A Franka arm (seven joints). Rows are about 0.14 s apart.
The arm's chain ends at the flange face. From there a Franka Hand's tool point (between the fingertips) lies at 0.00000 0.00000 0.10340 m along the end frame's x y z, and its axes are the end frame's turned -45 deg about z.
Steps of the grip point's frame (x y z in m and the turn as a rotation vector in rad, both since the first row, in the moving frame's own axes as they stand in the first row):
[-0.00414 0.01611 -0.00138 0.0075 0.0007 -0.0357]
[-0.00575 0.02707 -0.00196 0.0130 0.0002 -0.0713]
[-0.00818 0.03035 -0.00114 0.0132 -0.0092 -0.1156]
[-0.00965 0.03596 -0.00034 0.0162 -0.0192 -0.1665]
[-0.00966 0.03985 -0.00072 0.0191 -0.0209 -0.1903]
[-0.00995 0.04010 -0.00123 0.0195 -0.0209 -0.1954]
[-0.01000 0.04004 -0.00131 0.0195 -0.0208 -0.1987]
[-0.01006 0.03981 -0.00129 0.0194 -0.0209 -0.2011]
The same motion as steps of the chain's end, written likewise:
[0.00897 0.01491 -0.00138 0.0058 -0.0048 -0.0357]
[0.01604 0.02414 -0.00195 0.0093 -0.0091 -0.0713]
[0.01733 0.02744 -0.00113 0.0028 -0.0158 -0.1156]
[0.02116 0.03182 -0.00031 -0.0021 -0.0250 -0.1665]
[0.02424 0.03460 -0.00068 -0.0013 -0.0283 -0.1903]
[0.02424 0.03500 -0.00119 -0.0010 -0.0286 -0.1954]
[0.02416 0.03500 -0.00127 -0.0009 -0.0285 -0.1987]
[0.02395 0.03486 -0.00125 -0.0011 -0.0285 -0.2011]

